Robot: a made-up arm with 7 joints. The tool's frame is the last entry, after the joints.
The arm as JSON. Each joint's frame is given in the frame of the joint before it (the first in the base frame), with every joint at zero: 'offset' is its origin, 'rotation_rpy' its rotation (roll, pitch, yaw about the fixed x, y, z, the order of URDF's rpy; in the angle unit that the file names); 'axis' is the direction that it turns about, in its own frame. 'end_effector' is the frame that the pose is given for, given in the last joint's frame.
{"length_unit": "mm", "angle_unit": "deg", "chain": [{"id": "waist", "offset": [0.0, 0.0, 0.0], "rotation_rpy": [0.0, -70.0, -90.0], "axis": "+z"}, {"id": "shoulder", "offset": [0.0, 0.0, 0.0], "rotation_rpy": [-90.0, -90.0, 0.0], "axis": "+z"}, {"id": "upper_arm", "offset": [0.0, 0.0, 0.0], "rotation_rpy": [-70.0, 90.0, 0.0], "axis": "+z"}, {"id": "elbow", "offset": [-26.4, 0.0, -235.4], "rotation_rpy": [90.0, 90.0, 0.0], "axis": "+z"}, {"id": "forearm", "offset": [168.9, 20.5, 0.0], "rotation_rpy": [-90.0, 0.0, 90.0], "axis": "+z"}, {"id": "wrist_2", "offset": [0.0, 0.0, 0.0], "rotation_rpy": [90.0, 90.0, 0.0], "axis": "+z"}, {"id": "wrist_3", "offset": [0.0, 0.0, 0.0], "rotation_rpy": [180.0, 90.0, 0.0], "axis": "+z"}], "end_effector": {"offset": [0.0, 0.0, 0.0], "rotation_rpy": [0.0, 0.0, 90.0]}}
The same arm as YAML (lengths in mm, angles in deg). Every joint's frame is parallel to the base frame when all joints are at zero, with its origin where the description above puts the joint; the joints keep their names.
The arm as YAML. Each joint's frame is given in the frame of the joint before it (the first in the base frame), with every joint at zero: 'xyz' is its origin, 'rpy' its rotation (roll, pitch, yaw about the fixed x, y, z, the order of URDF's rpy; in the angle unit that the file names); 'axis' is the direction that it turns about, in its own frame. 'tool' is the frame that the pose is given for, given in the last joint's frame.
units:
  length: mm
  angle: deg
joints:
  - name: waist
    type: revolute
    origin:
      xyz: [0.0, 0.0, 0.0]
      rpy: [0.0, 0.0, 0.0]
    axis: [0.0, 0.9397, 0.342]
  - name: shoulder
    type: revolute
    origin:
      xyz: [0.0, 0.0, 0.0]
      rpy: [0.0, 0.0, 0.0]
    axis: "+x"
  - name: upper_arm
    type: revolute
    origin:
      xyz: [0.0, 0.0, 0.0]
      rpy: [0.0, 0.0, 0.0]
    axis: "+z"
  - name: elbow
    type: revolute
    origin:
      xyz: [26.4, 0.0, -235.4]
      rpy: [0.0, 0.0, 0.0]
    axis: "+y"
  - name: forearm
    type: revolute
    origin:
      xyz: [-20.5, 0.0, -168.9]
      rpy: [0.0, 0.0, 0.0]
    axis: "+z"
  - name: wrist_2
    type: revolute
    origin:
      xyz: [0.0, 0.0, 0.0]
      rpy: [0.0, 0.0, 0.0]
    axis: "+y"
  - name: wrist_3
    type: revolute
    origin:
      xyz: [0.0, 0.0, 0.0]
      rpy: [0.0, 0.0, 0.0]
    axis: "+z"
tool:
  origin:
    xyz: [0.0, 0.0, 0.0]
    rpy: [0.0, 0.0, 0.0]

